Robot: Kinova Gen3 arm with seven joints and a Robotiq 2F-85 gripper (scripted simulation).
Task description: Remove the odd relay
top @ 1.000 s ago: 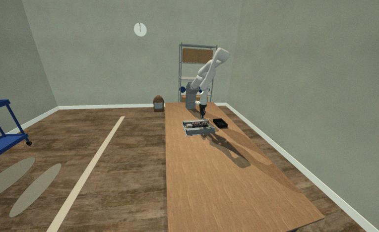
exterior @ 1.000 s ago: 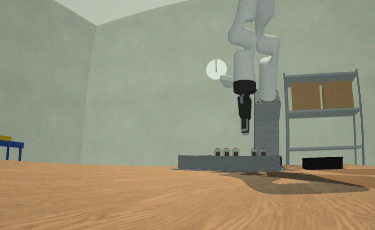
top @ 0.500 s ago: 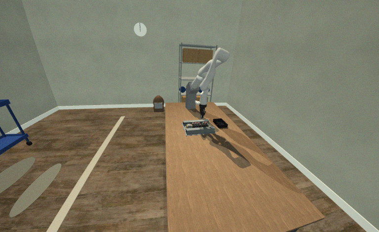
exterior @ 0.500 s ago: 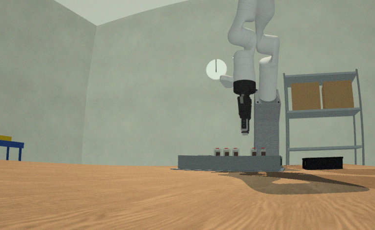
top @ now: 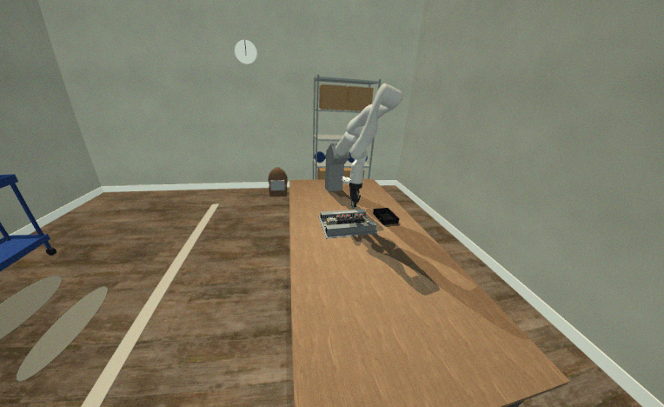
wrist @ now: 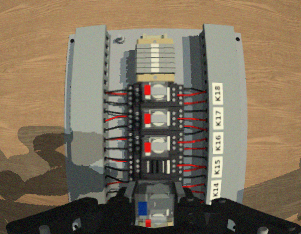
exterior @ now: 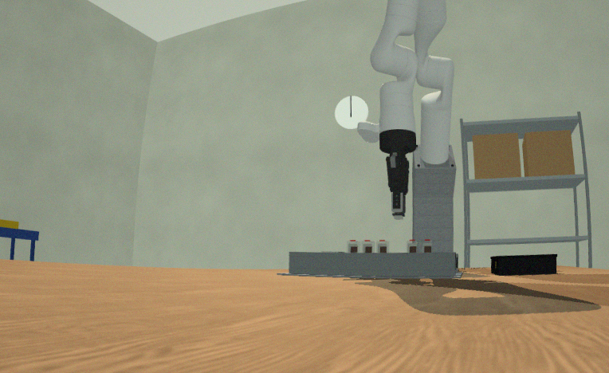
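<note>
Right now the black parts tray is 8 cm behind my hand, 24 cm to the left of it and 12 cm below it.
</note>
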